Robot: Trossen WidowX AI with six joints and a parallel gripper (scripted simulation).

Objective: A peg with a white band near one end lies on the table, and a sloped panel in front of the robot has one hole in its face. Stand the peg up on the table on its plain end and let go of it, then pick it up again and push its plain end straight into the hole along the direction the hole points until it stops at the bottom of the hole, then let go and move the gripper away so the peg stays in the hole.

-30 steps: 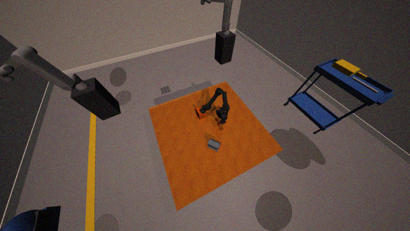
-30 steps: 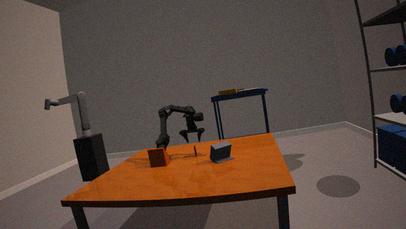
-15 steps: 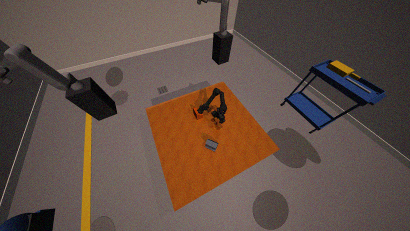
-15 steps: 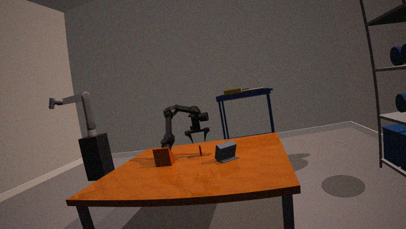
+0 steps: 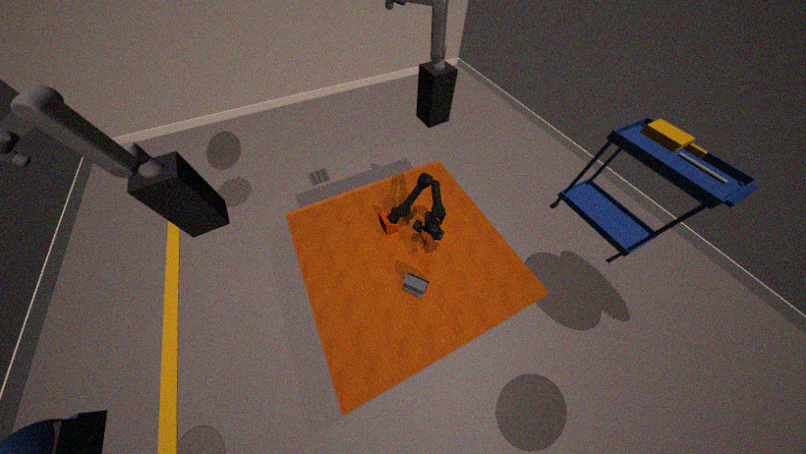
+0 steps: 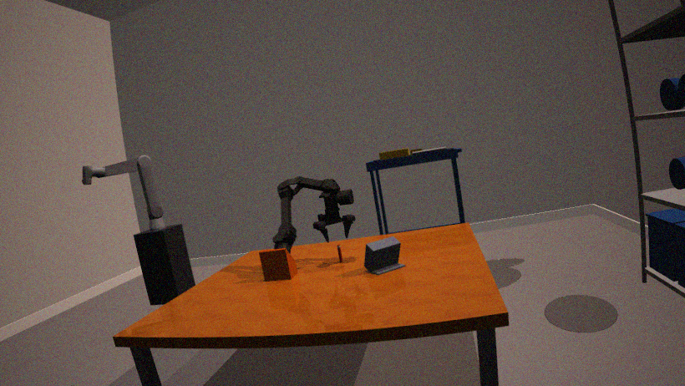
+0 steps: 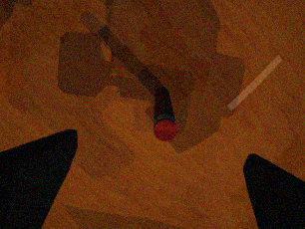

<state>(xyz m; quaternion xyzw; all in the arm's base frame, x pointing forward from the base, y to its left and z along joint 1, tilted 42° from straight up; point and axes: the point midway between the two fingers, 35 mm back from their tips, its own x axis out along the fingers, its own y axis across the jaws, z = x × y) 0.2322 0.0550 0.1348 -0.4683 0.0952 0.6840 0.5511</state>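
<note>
Right now the red peg is 50 mm below my gripper tip. Also, from my gripper tip: grey sloped panel (210 mm ahead, 200 mm to the right, 40 mm below).
</note>
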